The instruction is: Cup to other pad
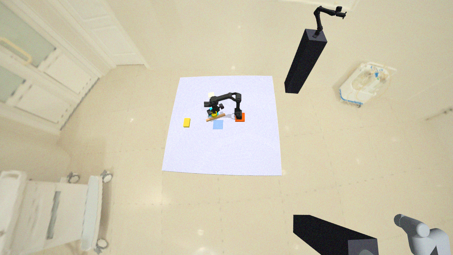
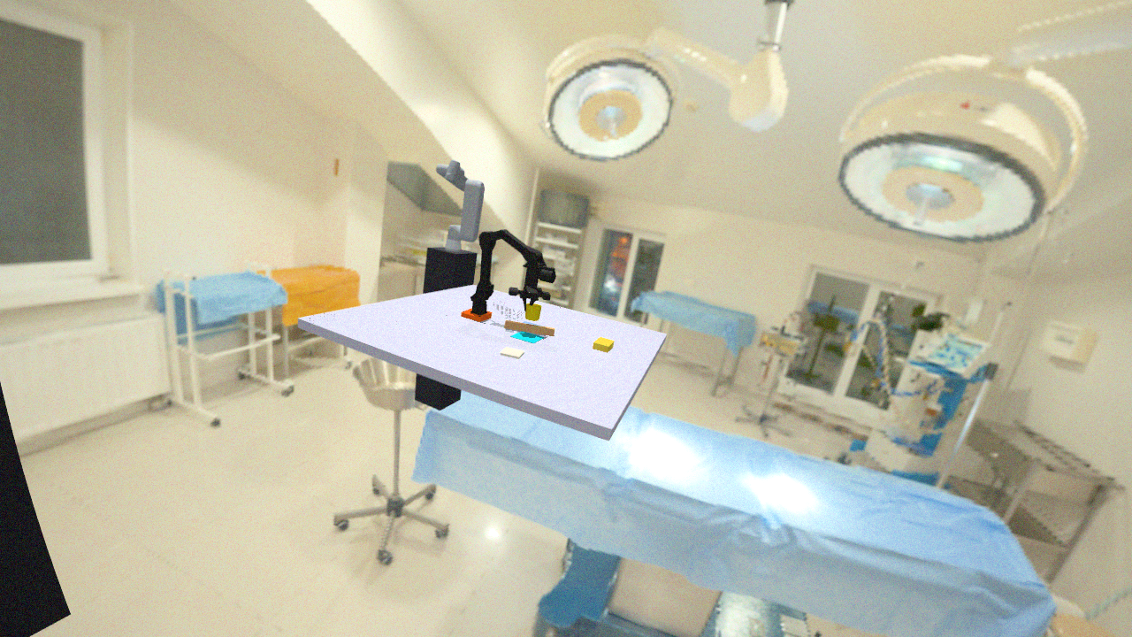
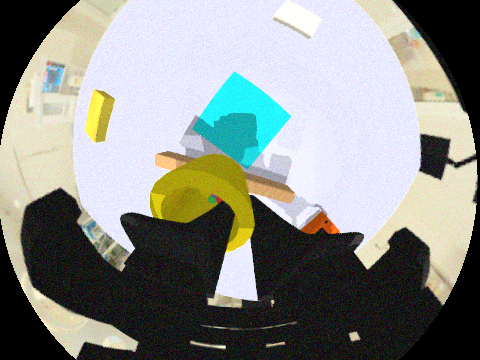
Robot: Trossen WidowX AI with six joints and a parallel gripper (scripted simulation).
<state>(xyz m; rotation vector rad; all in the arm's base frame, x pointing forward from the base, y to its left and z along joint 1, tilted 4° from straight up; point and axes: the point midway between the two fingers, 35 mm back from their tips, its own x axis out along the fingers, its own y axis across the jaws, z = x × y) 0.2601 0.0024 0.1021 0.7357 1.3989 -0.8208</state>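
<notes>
My gripper tip is 100 mm above the teal pad, 60 mm to the left of it and 50 mm short of it. Round my gripper tip: light blue pad 100 mm to the left, 100 mm below, 20 mm behind; yellow cup 20 mm to the left, 20 mm ahead; wooden bar 90 mm below, 20 mm to the left, 20 mm ahead.
</notes>
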